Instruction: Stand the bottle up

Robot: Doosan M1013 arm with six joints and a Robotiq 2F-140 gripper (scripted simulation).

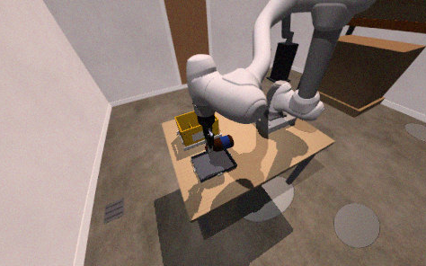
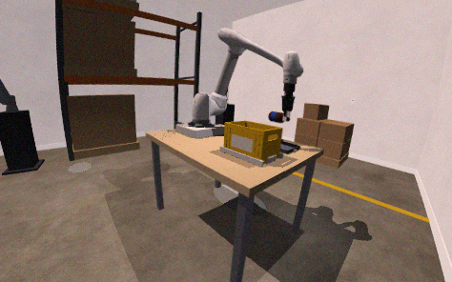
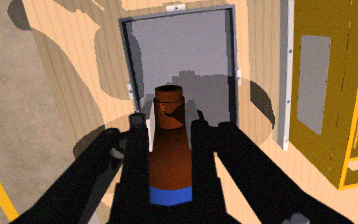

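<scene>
Right now my hand is 5 cm past the brown bottle and 2 cm above it. The rest, counted from my hand: yellow crate 32 cm to the right, 14 cm below; dark grey tray 21 cm below, 3 cm to the right, 2 cm behind.
</scene>
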